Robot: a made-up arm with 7 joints.
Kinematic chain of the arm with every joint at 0, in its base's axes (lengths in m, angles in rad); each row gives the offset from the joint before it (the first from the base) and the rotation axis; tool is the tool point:
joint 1: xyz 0 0 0.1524 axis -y
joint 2: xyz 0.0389 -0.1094 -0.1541 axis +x
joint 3: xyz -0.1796 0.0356 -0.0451 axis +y
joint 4: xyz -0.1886 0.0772 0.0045 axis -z
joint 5: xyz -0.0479 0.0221 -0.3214 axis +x
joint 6: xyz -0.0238 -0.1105 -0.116 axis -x
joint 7: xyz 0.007 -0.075 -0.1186 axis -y
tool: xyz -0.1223 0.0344 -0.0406
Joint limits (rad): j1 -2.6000..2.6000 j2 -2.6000..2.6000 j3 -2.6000..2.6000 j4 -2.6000..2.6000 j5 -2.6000..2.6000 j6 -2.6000..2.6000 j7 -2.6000..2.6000
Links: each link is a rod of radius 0.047 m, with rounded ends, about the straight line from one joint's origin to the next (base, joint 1, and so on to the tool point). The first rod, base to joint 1, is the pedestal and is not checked.
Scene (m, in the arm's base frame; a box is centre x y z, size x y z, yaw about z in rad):
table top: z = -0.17
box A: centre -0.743 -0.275 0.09 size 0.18 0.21 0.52 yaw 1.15
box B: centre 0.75 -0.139 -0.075 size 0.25 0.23 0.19 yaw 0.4
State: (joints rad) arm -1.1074 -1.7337 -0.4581 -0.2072 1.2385 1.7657 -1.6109
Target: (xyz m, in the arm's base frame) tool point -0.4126 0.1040 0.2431
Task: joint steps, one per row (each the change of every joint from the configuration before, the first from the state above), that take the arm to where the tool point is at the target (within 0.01 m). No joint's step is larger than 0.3 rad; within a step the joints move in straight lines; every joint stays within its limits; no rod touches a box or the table.
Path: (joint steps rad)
1: -0.2488 0.0434 -0.2312 0.0235 -0.0754 0.0224 0.0538
2: -0.2487 0.0434 -0.2312 0.0234 -0.0754 0.0223 0.0537
3: -0.2488 0.0435 -0.2311 0.0235 -0.0754 0.0224 0.0538
4: -0.2488 0.0434 -0.2312 0.0234 -0.0754 0.0223 0.0538
5: -0.2487 0.0434 -0.2312 0.0235 -0.0754 0.0224 0.0537
6: -0.2488 0.0434 -0.2312 0.0234 -0.0755 0.0223 0.0538
7: 0.0425 0.0343 -0.2237 0.1109 0.2338 -0.0353 -0.2674
8: 0.0425 0.0342 -0.2237 0.1108 0.2337 -0.0353 -0.2673
9: 0.0425 0.0342 -0.2237 0.1108 0.2337 -0.0353 -0.2674

